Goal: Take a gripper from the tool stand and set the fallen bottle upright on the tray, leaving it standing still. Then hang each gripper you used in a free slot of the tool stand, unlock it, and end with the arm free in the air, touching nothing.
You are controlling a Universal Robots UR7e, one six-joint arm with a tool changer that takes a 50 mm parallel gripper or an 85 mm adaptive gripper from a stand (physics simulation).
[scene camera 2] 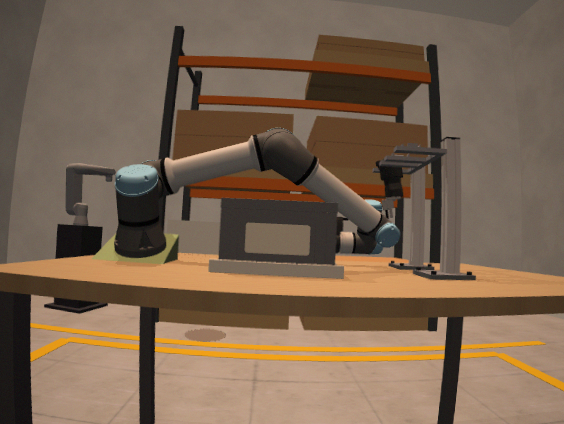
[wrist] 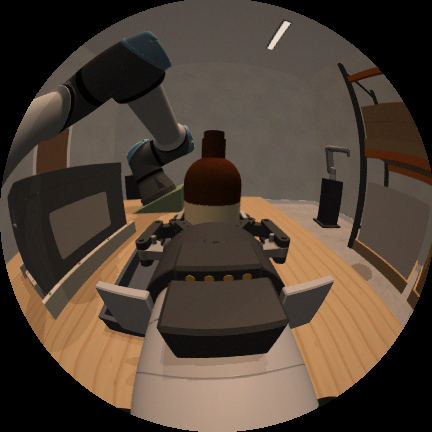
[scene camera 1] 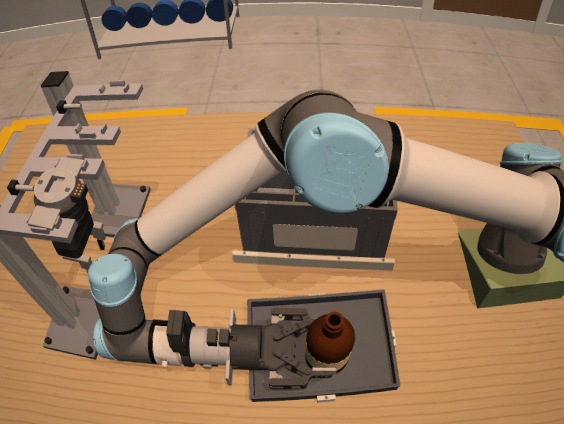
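Where they show: hand, tool point: (scene camera 1: 221,346); arm's base, link origin: (scene camera 2: 140,246) (wrist: 159,196) (scene camera 1: 511,252).
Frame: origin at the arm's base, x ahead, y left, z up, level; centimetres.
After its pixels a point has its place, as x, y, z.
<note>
The brown bottle (scene camera 1: 331,340) {34.3, 28.8, 11.8} (wrist: 212,182) {38.1, 27.6, 9.2} with a pale label stands upright over the tray (scene camera 1: 392,345) {23.6, 22.6, -1.4}. My adaptive gripper (scene camera 1: 324,346) (wrist: 212,219) reaches in horizontally from the stand side and is shut on the bottle's lower, labelled part. One fingertip shows at the bottle's near side; the other is hidden behind it. The bottle's base is low at the tray floor; whether it touches cannot be told. The tool stand (scene camera 1: 37,281) {82.7, 30.8, 14.3} (scene camera 2: 451,210) {86.5, -0.3, 13.8} holds the other, black gripper (scene camera 1: 74,225) (scene camera 2: 392,182); its slots farther back look free. Scene camera 2 does not show the bottle.
A dark divided bin (scene camera 1: 255,227) {50.9, 7.5, 6.7} (scene camera 2: 230,230) {31.5, -13.4, 6.0} (wrist: 30,210) {51.1, 7.5, 9.4} stands behind the tray, with a pale strip (scene camera 1: 312,260) {40.5, 7.4, -1.4} (scene camera 2: 275,268) {42.6, -13.3, -2.2} along its base. The arm's elbow is above the bin. The arm's forearm and wrist pass close to the tool stand and its hanging gripper.
</note>
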